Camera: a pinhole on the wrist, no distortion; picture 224 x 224 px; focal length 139.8 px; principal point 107.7 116.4 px. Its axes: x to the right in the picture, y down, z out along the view. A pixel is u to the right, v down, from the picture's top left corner.
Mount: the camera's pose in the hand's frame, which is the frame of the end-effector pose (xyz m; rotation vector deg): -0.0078 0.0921 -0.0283 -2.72 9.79 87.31
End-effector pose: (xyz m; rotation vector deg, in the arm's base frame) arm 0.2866 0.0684 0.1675 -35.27 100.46 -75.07
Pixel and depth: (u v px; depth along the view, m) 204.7 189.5 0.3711
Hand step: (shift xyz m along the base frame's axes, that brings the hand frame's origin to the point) 0.3912 0.0955 -0.3603
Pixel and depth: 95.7 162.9 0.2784
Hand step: 0.2689 -0.0366 -0.1041
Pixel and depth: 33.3 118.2 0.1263
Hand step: 0.0945 -0.0400 -0.0504
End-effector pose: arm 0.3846 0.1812 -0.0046 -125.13 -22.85 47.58
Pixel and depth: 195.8 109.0 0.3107
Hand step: -0.1298 -0.0629 -0.3881
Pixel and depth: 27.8 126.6 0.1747
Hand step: -0.1139 0.0690 -0.0896
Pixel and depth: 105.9 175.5 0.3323
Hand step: -0.2951 0.0128 -0.2090
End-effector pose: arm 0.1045 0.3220 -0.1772 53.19 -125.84 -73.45
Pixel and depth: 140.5 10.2 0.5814
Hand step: -0.7466 0.0357 0.0294
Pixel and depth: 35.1 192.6 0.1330
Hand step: -0.0431 0.1378 -0.0190
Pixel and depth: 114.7 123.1 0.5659
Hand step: -0.4186 0.3711 -0.0782
